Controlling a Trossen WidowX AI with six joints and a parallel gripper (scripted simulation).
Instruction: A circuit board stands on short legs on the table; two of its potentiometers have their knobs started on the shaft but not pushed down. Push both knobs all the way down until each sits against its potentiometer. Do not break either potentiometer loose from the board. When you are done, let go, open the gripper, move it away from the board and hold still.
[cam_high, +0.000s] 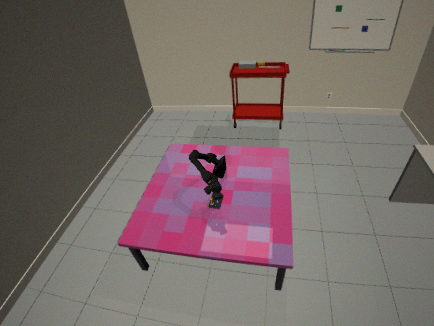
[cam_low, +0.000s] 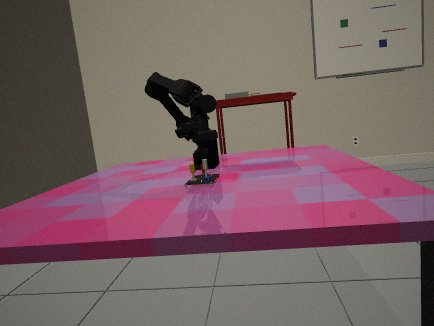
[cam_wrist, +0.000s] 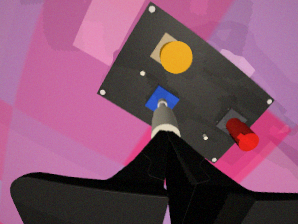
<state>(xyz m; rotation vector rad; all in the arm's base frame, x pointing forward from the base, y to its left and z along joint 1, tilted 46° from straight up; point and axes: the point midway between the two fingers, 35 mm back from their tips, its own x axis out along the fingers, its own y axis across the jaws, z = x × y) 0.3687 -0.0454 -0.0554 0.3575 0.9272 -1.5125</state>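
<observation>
Right now the red knob is 8 cm behind my gripper tip, 4 cm below it and 1 cm to the right of it.
</observation>
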